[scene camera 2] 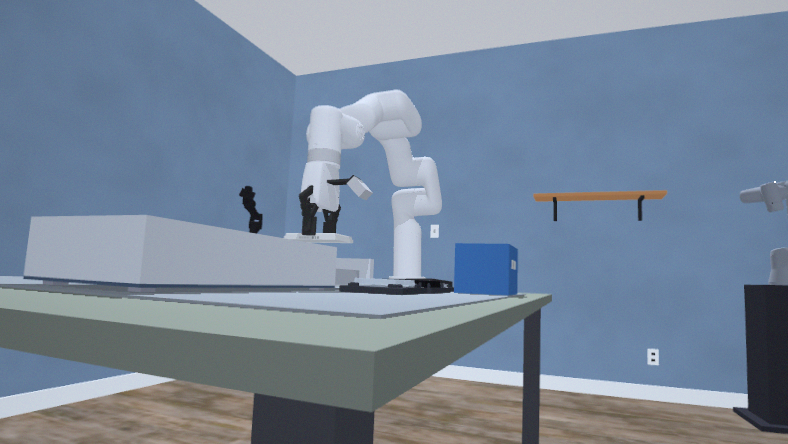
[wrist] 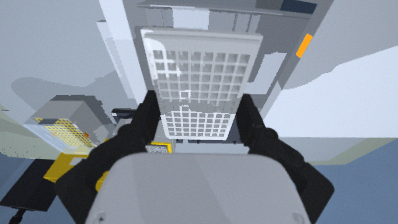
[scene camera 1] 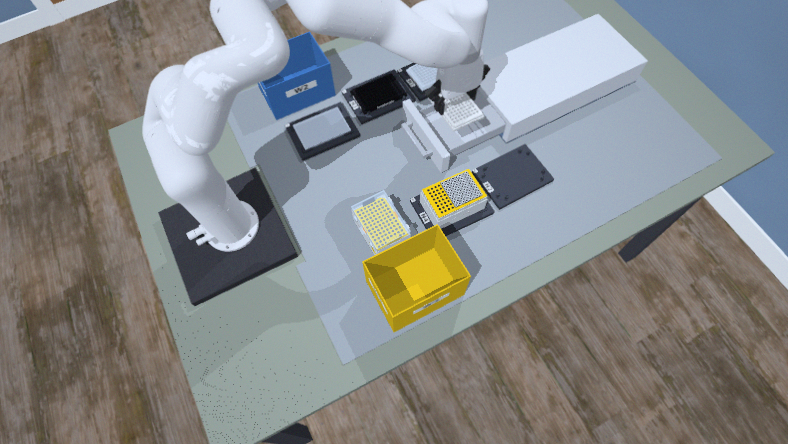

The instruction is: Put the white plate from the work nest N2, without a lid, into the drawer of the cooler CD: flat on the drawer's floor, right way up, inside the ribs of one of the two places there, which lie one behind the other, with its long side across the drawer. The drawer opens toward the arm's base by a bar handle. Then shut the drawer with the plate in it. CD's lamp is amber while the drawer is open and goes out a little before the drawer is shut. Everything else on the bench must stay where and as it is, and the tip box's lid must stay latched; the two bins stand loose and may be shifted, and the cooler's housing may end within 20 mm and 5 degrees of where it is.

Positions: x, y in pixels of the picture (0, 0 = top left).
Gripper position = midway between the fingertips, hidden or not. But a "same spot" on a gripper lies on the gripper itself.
my gripper: scene camera 2 319, 237; wrist; scene camera 1
cooler CD: scene camera 2 148, 252; wrist; scene camera 1
blue bin: scene camera 2 491, 269; scene camera 1 306, 79; not seen in the wrist view (out of frame)
same spot on cooler CD: point(wrist: 332, 86) = point(scene camera 1: 507, 84)
same spot on my gripper: point(wrist: 76, 189) = point(scene camera 1: 429, 88)
